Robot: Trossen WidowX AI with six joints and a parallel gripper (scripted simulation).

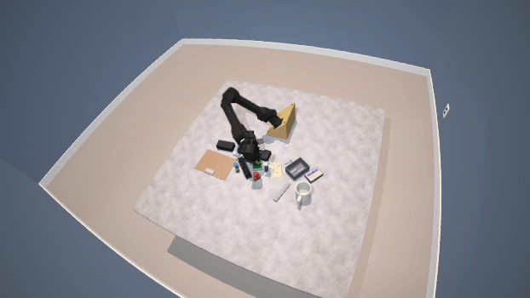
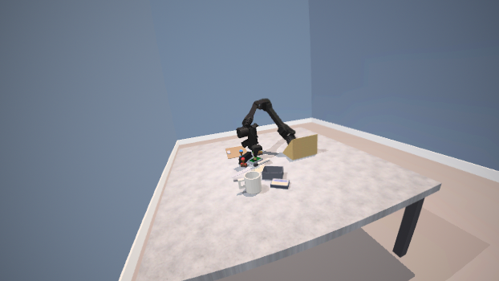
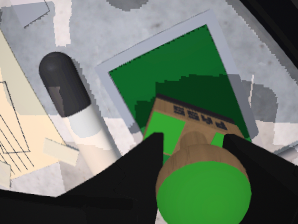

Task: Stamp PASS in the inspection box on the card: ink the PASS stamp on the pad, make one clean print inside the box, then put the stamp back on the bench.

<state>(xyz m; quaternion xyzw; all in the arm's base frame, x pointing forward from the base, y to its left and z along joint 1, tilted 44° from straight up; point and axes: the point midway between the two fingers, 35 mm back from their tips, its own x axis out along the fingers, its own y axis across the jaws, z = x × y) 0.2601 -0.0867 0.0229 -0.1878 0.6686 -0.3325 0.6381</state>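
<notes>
The green stamp lies right at my gripper tip. From my gripper tip the other things lie so: black bar 6 cm to the right, 5 cm ahead, 2 cm below; then dark-capped marker 6 cm to the left, 3 cm below; then green ink pad 3 cm below.
</notes>
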